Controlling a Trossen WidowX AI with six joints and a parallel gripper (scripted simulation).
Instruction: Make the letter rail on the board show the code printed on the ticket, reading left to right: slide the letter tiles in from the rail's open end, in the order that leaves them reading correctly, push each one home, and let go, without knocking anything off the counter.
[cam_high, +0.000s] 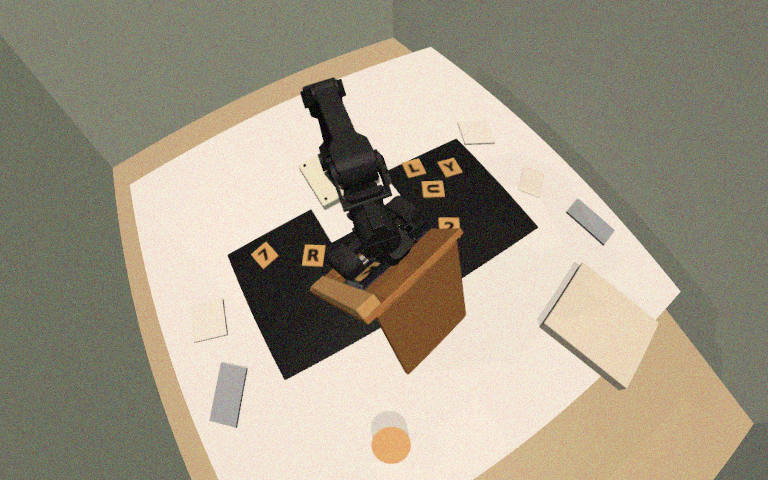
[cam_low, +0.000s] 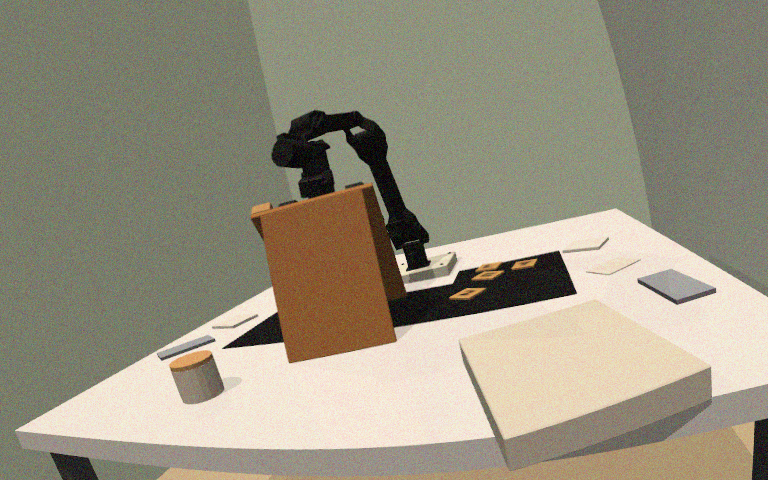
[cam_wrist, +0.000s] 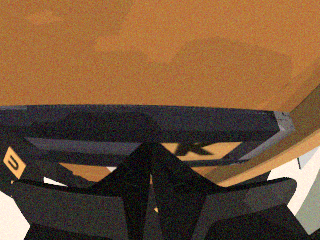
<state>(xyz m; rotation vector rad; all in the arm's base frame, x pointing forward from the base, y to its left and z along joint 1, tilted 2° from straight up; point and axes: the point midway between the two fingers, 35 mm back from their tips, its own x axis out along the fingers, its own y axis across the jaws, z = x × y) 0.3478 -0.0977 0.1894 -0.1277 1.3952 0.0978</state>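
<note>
My gripper tip is now 60 mm past the white ticket and 80 mm above it. From my gripper tip the other things lie so: letter tile 40 mm behind, 240 mm to the left, 170 mm below; then black mat 150 mm behind, 90 mm to the left, 180 mm below; then k tile 10 mm ahead, 30 mm to the right.
</note>
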